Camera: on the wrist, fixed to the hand. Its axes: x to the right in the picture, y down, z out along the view.
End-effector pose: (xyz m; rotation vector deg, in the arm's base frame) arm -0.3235 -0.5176 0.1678 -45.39 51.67 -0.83
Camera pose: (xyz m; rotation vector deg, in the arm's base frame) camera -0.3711 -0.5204 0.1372 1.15 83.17 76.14
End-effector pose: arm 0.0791 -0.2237 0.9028 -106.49 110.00 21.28
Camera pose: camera 0.0420 -0.2369 0.9436 1.11 -175.17 -41.03
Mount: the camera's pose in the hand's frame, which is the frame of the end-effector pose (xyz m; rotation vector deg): -0.0083 0.0315 -0.0464 -3.74 7.93 89.02
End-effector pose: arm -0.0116 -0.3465 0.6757 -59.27 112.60 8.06
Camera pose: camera -0.0621 -0.3424 0.7011 38.48 140.08 55.25
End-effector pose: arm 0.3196 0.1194 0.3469 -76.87 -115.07 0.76
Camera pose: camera 0.3725 0.1104 0.3652 -141.81 -25.57 30.26
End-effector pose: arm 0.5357 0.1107 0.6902 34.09 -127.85 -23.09
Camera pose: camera 0.5666 0.1371 0.7297 -63.75 -107.49 20.99
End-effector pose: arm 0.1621 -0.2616 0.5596 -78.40 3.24 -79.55
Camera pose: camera 0.1465 -0.2964 0.5177 -46.28 58.67 -7.55
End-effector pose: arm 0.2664 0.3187 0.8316 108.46 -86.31 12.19
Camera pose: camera 0.2485 0.3508 0.8748 15.07 -141.34 51.72
